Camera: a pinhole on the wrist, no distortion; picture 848 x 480 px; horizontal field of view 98.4 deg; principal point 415.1 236.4 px. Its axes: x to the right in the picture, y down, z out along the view. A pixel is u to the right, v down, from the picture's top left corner.
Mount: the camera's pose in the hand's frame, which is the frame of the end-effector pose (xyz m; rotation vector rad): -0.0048 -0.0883 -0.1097 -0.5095 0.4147 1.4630
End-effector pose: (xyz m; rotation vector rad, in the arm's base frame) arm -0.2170 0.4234 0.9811 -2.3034 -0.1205 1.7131
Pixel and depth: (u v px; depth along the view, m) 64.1 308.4 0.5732
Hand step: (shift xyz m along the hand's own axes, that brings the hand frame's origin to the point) -0.1798 -0.2171 0.6625
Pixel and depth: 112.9 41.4 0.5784
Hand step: 0.2446 -0.1698 0.6576
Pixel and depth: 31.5 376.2 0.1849
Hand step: -0.0966 -0.1422 0.1460
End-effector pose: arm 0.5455 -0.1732 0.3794 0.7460 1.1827 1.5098
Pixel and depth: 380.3 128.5 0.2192
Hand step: 0.0491 0.0151 0.0879
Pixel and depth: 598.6 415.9 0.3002
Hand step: -0.1531 0.2100 0.0436
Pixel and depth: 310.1 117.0 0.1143
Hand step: 0.0253 -0.0526 0.0058
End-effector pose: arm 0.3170 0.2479 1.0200 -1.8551 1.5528 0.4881
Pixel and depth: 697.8 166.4 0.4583
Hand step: 0.0891 0.4585 0.0782
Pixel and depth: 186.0 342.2 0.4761
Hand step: -0.1827 -0.0626 0.4400
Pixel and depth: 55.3 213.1 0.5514
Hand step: -0.0310 -0.2284 0.6511
